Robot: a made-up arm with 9 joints.
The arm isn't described. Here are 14 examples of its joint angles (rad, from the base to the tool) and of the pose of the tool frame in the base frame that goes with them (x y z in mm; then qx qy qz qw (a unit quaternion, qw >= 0)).
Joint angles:
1: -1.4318 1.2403 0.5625 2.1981 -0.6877 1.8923 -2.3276 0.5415 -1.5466
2: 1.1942 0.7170 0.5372 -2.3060 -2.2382 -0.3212 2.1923 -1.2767 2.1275
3: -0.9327 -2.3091 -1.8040 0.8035 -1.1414 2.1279 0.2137 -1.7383 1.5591
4: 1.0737 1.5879 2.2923 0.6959 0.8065 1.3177 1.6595 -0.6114 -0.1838
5: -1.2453 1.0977 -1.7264 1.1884 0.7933 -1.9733 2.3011 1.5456 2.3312
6: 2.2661 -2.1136 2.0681 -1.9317 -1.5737 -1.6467 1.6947 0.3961 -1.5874
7: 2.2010 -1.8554 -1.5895 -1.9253 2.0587 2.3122 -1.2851 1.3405 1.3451
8: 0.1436 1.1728 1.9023 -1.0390 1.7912 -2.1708 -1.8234 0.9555 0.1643
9: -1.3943 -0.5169 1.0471 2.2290 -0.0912 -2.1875 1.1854 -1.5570 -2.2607
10: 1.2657 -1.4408 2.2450 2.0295 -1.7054 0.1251 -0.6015 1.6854 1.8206
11: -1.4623 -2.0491 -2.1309 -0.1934 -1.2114 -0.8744 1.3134 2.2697 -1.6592
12: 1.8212 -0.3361 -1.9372 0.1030 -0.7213 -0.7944 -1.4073 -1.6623 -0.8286
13: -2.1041 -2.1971 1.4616 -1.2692 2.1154 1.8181 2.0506 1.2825 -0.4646
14: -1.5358 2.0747 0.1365 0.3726 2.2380 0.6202 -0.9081 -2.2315 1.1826
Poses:
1: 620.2 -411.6 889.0 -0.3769 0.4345 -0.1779 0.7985
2: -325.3 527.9 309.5 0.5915 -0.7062 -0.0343 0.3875
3: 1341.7 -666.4 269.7 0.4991 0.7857 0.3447 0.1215
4: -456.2 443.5 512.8 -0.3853 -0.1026 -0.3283 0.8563
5: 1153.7 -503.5 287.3 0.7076 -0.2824 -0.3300 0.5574
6: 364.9 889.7 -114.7 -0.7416 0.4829 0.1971 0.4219
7: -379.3 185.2 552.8 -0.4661 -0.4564 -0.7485 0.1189
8: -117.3 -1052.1 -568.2 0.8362 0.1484 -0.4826 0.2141
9: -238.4 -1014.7 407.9 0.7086 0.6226 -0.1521 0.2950
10: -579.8 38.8 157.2 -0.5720 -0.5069 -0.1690 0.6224
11: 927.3 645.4 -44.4 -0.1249 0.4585 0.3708 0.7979
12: -631.0 470.0 -1003.1 -0.3093 -0.6673 -0.5276 0.4250
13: -237.3 141.7 -225.2 0.4270 -0.6572 -0.5433 0.3008
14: 908.6 638.4 -246.2 -0.3358 0.0658 -0.8376 0.4259
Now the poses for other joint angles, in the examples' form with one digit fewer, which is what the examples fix.
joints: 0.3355 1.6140 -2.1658 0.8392 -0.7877 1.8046 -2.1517 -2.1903 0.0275
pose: 284 -505 -84 -0.119 -0.762 -0.585 0.251
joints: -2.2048 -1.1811 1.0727 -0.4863 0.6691 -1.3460 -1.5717 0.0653 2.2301
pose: 862 -231 826 -0.115 -0.711 -0.649 0.243
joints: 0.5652 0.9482 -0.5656 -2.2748 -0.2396 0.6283 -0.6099 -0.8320 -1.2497
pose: -838 -128 787 -0.739 -0.384 0.285 0.475
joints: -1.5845 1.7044 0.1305 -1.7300 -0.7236 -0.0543 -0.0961 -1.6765 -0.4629
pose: -367 615 716 -0.739 0.142 0.643 0.144
